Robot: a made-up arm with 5 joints. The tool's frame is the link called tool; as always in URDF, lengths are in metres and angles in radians. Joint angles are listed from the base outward. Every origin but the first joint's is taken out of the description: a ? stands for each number. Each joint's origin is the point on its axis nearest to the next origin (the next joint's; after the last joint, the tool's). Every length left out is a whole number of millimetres.
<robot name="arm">
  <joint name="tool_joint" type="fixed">
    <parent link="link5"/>
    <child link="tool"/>
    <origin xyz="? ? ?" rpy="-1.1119 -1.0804 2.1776"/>
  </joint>
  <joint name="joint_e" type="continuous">
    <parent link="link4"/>
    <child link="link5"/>
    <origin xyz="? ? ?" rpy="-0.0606 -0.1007 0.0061"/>
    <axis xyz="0 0 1"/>
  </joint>
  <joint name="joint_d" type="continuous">
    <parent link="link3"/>
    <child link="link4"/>
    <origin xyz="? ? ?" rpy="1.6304 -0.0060 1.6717"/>
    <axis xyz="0 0 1"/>
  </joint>
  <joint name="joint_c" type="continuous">
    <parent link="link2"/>
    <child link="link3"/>
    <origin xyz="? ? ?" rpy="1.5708 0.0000 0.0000"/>
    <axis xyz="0 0 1"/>
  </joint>
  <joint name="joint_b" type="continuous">
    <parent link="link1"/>
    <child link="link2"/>
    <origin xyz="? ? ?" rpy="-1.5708 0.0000 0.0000"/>
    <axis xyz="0 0 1"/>
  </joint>
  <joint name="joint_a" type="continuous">
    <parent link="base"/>
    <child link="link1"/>
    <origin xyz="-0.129 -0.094 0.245" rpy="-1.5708 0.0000 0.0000"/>
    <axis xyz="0 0 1"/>
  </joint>
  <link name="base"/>
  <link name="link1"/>
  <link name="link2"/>
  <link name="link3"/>
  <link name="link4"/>
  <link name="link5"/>
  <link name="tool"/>
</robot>
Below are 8 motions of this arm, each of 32 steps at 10 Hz.
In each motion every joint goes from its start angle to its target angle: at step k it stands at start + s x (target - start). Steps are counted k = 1, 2, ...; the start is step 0. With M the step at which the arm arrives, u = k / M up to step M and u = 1 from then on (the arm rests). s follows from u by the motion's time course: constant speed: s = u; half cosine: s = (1 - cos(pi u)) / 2; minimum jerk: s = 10 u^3 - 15 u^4 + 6 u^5.
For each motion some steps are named. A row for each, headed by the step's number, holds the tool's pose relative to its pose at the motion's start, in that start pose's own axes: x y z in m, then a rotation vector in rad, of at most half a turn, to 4 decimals.
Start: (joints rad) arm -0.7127 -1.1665 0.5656 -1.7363 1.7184
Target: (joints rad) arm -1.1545 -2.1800 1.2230 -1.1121 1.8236
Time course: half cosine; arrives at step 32
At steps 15, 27, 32:
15: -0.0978 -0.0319 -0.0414 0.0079 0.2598 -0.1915
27: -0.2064 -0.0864 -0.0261 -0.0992 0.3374 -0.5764
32: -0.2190 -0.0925 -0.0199 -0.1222 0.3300 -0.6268

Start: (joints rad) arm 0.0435 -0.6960 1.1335 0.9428 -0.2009
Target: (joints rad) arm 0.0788 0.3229 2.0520 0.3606 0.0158
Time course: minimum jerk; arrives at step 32
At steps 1, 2, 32:
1: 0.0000 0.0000 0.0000 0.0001 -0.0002 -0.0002
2: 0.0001 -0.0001 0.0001 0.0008 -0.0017 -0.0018
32: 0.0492 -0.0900 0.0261 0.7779 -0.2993 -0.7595

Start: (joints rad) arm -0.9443 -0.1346 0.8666 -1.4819 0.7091
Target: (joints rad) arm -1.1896 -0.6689 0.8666 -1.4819 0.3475
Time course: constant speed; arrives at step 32
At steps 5, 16, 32:
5: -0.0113 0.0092 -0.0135 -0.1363 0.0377 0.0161
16: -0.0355 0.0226 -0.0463 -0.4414 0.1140 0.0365
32: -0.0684 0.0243 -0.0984 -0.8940 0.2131 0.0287

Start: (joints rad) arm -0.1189 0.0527 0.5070 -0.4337 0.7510
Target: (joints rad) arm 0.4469 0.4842 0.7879 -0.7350 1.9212
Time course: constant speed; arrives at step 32
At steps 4, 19, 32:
4: 0.0144 -0.0330 -0.0014 0.1305 -0.0923 -0.0837
19: 0.0434 -0.1651 -0.0106 0.5402 -0.5374 -0.3694
32: 0.0354 -0.2845 -0.0208 0.7643 -1.0359 -0.5543

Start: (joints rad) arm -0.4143 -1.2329 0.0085 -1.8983 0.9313
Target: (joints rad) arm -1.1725 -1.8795 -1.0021 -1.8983 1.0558
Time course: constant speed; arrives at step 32
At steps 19, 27, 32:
19: -0.0823 0.0427 -0.0081 -0.6625 -0.3417 0.4034
27: -0.1262 0.0580 -0.0210 -0.8617 -0.4167 0.6576
32: -0.1564 0.0653 -0.0293 -0.9530 -0.4401 0.8343

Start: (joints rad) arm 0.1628 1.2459 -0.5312 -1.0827 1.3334
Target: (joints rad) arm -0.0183 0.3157 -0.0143 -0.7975 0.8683
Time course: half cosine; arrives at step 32
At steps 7, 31, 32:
7: -0.0079 0.0244 0.0027 0.0815 0.0708 -0.0060
31: -0.0859 0.1601 0.0712 0.5235 0.7795 0.0859
32: -0.0862 0.1604 0.0714 0.5241 0.7817 0.0865

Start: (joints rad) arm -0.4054 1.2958 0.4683 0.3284 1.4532
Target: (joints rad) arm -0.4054 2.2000 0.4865 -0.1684 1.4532
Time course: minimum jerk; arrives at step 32
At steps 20, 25, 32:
20: 0.0854 0.0345 0.0095 -0.2614 -0.2046 0.4356
25: 0.1073 0.0527 0.0189 -0.3323 -0.2923 0.5383
32: 0.1147 0.0603 0.0231 -0.3571 -0.3273 0.5733

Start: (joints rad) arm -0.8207 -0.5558 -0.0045 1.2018 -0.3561
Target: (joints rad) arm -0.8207 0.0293 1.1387 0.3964 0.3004
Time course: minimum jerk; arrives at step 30
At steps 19, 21, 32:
19: 0.0431 -0.0410 0.0058 -0.0984 -0.5401 -0.6985
21: 0.0456 -0.0549 0.0103 -0.0744 -0.6149 -0.7902
32: 0.0456 -0.0803 0.0179 -0.0138 -0.7373 -0.9384

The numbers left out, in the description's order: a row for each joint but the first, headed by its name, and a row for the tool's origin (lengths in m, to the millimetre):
tool: 0.026 -0.035 0.000
joint_e: -0.173 -0.002 0.000
joint_d: 0.075 -0.006 0.000
joint_c: -0.010 -0.125 0.000
joint_b: 0.201 0.028 0.000

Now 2 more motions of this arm.
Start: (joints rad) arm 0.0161 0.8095 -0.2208 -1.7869 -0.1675
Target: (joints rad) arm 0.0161 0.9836 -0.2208 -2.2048 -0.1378
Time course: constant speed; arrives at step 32
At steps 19, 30, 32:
19: 0.0442 0.0050 -0.0282 -0.1445 0.2000 -0.0946
30: 0.0668 0.0046 -0.0491 -0.2262 0.3211 -0.1404
32: 0.0706 0.0042 -0.0532 -0.2409 0.3435 -0.1479

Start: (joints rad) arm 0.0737 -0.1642 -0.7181 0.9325 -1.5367
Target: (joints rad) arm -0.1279 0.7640 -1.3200 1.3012 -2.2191
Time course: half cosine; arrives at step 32
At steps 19, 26, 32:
19: -0.0498 0.0569 0.0096 -0.7688 -0.3525 -0.3416
26: -0.0574 0.0819 -0.0009 -1.0954 -0.4689 -0.5040
32: -0.0580 0.0888 -0.0051 -1.1970 -0.5006 -0.5570

